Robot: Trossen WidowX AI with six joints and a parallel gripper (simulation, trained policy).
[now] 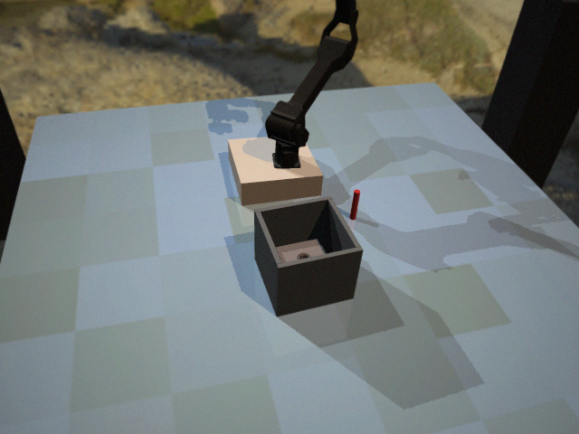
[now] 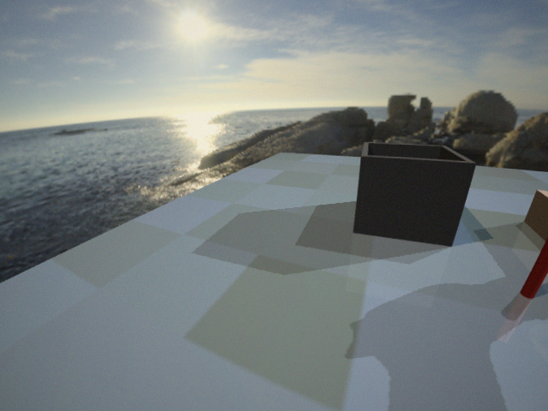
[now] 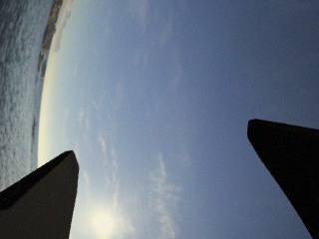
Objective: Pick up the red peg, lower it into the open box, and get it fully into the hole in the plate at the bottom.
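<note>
Right now the red peg is 10 cm ahead of my gripper tip, 2 cm to the left of it and 58 cm below it. Round my gripper tip: grey plate 28 cm ahead, 13 cm to the right, 58 cm below.
</note>
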